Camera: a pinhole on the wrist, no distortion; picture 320 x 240 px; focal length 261.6 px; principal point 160.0 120.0 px. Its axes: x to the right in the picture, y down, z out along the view. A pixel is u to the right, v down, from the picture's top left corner.
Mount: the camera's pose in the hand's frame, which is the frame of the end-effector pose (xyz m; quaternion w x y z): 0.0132 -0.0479 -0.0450 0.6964 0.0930 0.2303 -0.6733
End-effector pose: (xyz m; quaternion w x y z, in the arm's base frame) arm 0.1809 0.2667 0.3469 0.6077 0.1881 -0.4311 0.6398
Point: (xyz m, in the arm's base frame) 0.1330 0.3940 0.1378
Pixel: behind the camera
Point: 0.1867 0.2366 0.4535
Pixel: 25 176
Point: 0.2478 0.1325 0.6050
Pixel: 141 145
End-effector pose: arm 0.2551 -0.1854 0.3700 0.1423 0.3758 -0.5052 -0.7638
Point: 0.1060 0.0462 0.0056
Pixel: 306 145
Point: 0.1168 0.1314 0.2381
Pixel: 176 30
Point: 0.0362 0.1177 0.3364
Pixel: 89 45
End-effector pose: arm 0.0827 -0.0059 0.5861 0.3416 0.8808 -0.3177 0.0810
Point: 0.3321 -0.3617 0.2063
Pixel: 94 172
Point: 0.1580 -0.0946 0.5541
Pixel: outside the picture
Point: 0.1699 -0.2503 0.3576
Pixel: 28 142
